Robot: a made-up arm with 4 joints.
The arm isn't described. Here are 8 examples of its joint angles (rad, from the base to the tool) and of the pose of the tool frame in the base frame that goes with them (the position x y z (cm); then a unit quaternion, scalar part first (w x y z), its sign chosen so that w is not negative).
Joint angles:
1: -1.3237 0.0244 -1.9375 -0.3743
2: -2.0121 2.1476 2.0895 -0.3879
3: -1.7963 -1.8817 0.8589 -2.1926
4: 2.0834 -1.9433 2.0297 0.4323
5: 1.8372 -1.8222 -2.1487 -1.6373
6: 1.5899 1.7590 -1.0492 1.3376
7: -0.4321 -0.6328 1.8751 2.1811
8: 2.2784 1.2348 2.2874 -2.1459
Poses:
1: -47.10 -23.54 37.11 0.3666 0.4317 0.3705 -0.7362
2: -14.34 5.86 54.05 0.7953 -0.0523 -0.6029 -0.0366
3: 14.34 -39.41 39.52 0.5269 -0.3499 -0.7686 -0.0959
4: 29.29 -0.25 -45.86 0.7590 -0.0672 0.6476 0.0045
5: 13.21 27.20 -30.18 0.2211 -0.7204 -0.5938 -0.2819
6: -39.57 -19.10 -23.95 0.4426 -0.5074 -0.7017 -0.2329
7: -23.97 10.48 71.71 0.5531 -0.2706 -0.6914 0.3778
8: -37.64 -40.34 -8.86 0.3021 -0.5481 0.7381 -0.2519
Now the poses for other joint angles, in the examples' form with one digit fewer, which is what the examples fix.
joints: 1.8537 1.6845 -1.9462 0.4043
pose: -36.0 -36.3 -14.2 0.718 -0.075 -0.679 -0.134
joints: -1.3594 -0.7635 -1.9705 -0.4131
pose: -20.4 -44.0 40.6 0.565 0.201 0.536 -0.595
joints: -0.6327 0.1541 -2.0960 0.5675
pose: -49.5 1.7 47.0 0.495 0.083 0.456 -0.735
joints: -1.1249 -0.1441 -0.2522 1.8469
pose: -22.6 -23.1 57.0 0.923 -0.358 0.131 0.061
